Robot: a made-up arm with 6 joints. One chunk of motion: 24 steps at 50 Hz.
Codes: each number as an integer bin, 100 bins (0 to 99) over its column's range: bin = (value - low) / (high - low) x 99, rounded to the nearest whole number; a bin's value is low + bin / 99 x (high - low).
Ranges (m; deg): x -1.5..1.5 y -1.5..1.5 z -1.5..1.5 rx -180..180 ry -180..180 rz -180..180
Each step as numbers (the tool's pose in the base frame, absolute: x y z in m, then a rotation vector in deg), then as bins.
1 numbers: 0.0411 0.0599 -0.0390 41.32 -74.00 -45.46
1 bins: 51 51 48 61 29 37
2 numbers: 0.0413 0.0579 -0.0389 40.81 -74.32 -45.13
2 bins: 51 51 48 61 29 37
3 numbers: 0.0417 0.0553 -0.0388 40.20 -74.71 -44.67
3 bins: 51 51 48 61 29 37
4 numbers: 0.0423 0.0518 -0.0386 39.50 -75.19 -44.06
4 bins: 51 51 48 60 29 37
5 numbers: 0.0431 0.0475 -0.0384 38.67 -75.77 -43.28
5 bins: 51 51 48 60 29 38
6 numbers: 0.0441 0.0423 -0.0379 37.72 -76.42 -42.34
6 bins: 51 51 48 60 28 38
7 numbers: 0.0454 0.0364 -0.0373 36.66 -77.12 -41.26
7 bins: 51 51 48 60 28 38
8 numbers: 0.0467 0.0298 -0.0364 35.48 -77.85 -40.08
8 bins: 51 50 48 59 28 38
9 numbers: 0.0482 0.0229 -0.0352 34.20 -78.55 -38.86
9 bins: 51 50 48 59 28 39
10 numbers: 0.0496 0.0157 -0.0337 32.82 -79.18 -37.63
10 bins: 51 50 48 59 28 39
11 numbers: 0.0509 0.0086 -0.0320 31.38 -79.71 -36.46
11 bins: 51 50 48 58 28 39
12 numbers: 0.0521 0.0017 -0.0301 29.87 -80.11 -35.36
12 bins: 51 50 49 58 27 40
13 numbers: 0.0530 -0.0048 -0.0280 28.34 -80.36 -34.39
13 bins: 51 49 49 57 27 40
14 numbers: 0.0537 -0.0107 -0.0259 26.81 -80.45 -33.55
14 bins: 51 49 49 57 27 40
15 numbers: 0.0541 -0.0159 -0.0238 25.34 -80.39 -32.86
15 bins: 51 49 49 56 27 40
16 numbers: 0.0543 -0.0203 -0.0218 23.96 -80.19 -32.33
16 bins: 51 49 49 56 27 41
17 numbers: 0.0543 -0.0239 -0.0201 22.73 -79.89 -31.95
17 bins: 51 49 49 56 28 41
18 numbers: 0.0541 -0.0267 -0.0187 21.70 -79.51 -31.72
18 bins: 51 49 49 55 28 41
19 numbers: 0.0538 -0.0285 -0.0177 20.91 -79.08 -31.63
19 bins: 51 49 49 55 28 41
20 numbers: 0.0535 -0.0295 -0.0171 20.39 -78.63 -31.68
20 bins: 51 49 49 55 28 41
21 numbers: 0.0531 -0.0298 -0.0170 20.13 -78.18 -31.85
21 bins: 51 49 49 55 28 41
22 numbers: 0.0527 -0.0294 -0.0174 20.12 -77.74 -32.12
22 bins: 51 49 49 55 28 41
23 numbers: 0.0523 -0.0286 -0.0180 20.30 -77.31 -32.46
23 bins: 51 49 49 55 28 41
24 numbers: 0.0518 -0.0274 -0.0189 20.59 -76.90 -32.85
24 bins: 51 49 49 55 28 40
